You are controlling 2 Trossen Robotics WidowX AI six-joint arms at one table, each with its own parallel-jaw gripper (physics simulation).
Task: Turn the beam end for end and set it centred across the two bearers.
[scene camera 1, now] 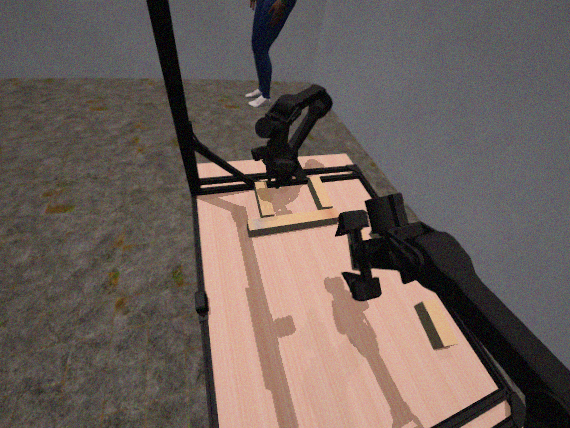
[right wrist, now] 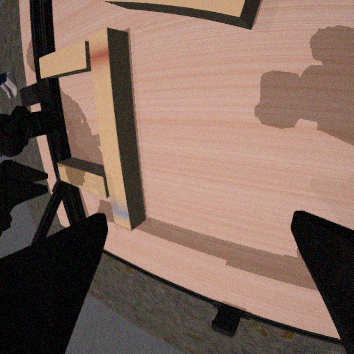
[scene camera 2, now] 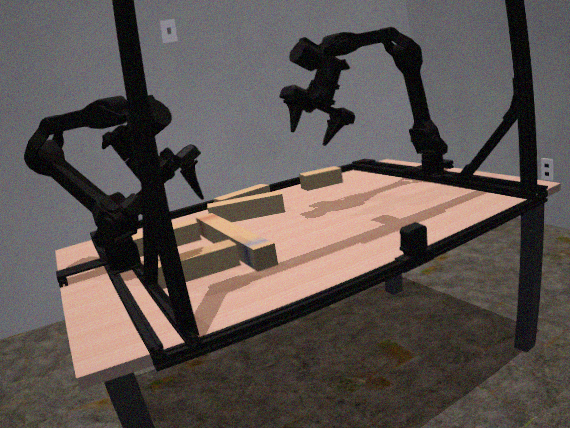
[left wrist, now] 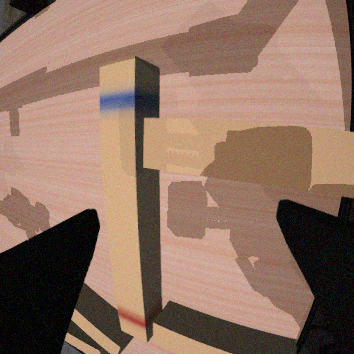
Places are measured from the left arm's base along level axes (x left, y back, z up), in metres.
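Pixels of known places: left gripper, fingertip midpoint: (scene camera 1: 272,184) (right wrist: 47,181) (scene camera 2: 186,214) (left wrist: 188,214); right gripper, fingertip midpoint: (scene camera 1: 339,254) (right wrist: 201,222) (scene camera 2: 308,138); left arm's base, origin of the base link: (right wrist: 49,120) (scene camera 2: 124,266); right arm's base, origin of the base link: (scene camera 2: 433,172).
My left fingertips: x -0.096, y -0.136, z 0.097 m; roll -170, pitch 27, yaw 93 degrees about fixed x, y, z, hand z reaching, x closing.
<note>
For each thing: its top centre in the pictures, then the offset to it from my left fingertips.
- long beam, middle of its top: (left wrist: 121,230) (right wrist: 107,139) (scene camera 2: 229,228) (scene camera 1: 295,218) dz -0.072, dx +0.064, dy -0.106 m
- short block, middle of its top: (scene camera 2: 320,170) (scene camera 1: 440,321) dz -0.069, dx +0.364, dy -0.546 m
- nearer block, middle of its top: (left wrist: 73,314) (scene camera 2: 244,198) (scene camera 1: 360,237) dz -0.066, dx +0.260, dy -0.233 m
- farther block, middle of its top: (left wrist: 73,341) (scene camera 2: 241,191) dz -0.072, dx +0.375, dy -0.278 m
The long beam (scene camera 1: 295,220) (scene camera 2: 235,230) (left wrist: 122,200) (right wrist: 109,120) lies on the table across the ends of two parallel bearers, close against them. Its blue-banded end is at the left in scene camera 1, its red-banded end at the right. One bearer (scene camera 1: 265,202) (scene camera 2: 215,257) (left wrist: 330,155) (right wrist: 82,177) is near the blue end, the other bearer (scene camera 1: 320,192) (scene camera 2: 192,232) (left wrist: 225,320) (right wrist: 65,60) near the red end. My left gripper (scene camera 1: 287,183) (left wrist: 188,214) is open and empty above them, partly behind a post in scene camera 2. My right gripper (scene camera 1: 341,254) (scene camera 2: 310,137) (right wrist: 201,222) is open and empty, high above the table.
A short block (scene camera 1: 442,322) (scene camera 2: 320,178) lies near the table's far side in scene camera 2. Two more blocks, a nearer block (scene camera 2: 245,209) and a farther block (scene camera 2: 242,192), lie beyond the beam's red end. A black upright post (scene camera 1: 172,95) (scene camera 2: 152,200) stands by the left arm.
</note>
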